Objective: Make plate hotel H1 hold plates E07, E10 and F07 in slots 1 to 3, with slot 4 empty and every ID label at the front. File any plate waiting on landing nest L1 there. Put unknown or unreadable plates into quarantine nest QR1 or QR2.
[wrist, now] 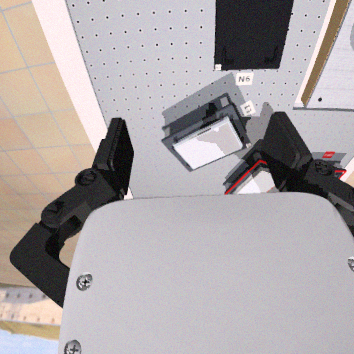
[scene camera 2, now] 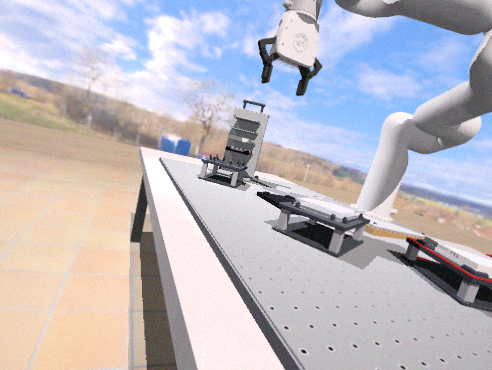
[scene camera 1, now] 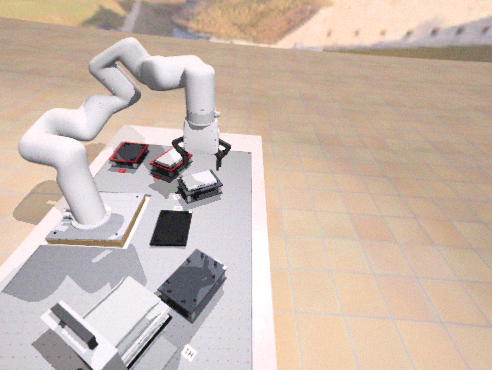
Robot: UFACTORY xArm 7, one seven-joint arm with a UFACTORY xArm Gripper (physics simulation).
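Places are measured from the arm's base along level axes (x ahead, y down, z left), in centimetres.
Where they show: gripper, between the fingertips: (wrist: 197, 131) (scene camera 2: 282, 89) (scene camera 1: 202, 167); arm's base, origin of its link: (scene camera 2: 370, 214) (scene camera 1: 92, 217).
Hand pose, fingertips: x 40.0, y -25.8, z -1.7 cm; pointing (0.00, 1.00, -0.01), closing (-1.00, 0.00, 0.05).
Each offset is from my fingertips to the top centre of the thing. "*": to the spot under its first point.
My gripper (scene camera 1: 203, 161) (scene camera 2: 283, 86) (wrist: 197, 131) is open and empty, pointing down high above the far part of the table. In the wrist view, a white plate @(dx -3.8, dy +21.3, dz +21.3 cm) (scene camera 1: 201, 178) (scene camera 2: 325, 209) (wrist: 210, 142) lies between and beyond the fingers, on the dark landing nest L1 @(dx -3.7, dy +21.7, dz +21.3 cm) (scene camera 2: 337, 242), turned at an angle. A second white plate @(dx -18.6, dy +22.3, dz +38.7 cm) (scene camera 1: 168, 158) (scene camera 2: 465, 257) (wrist: 257, 184) sits on a red-rimmed nest, partly behind a finger in the wrist view. Another red-rimmed nest @(dx -39.2, dy +23.1, dz +43.3 cm) (scene camera 1: 130, 152) holds no plate. Hotel H1 (scene camera 1: 122, 306) (scene camera 2: 261, 142) stands at the other end; its plate IDs are unreadable.
A flat black nest @(dx -11.4, dy +25.9, dz -1.1 cm) (scene camera 1: 171, 228) (wrist: 252, 35) lies by the label N6 @(* dx -11.5, dy +27.7, dz +9.7 cm) (wrist: 244, 79). A raised dark grey stand (scene camera 1: 195, 282) (scene camera 2: 225, 164) with short pegs stands beside the hotel. The arm's base plate (scene camera 1: 95, 234) is on the table beside the black nest.
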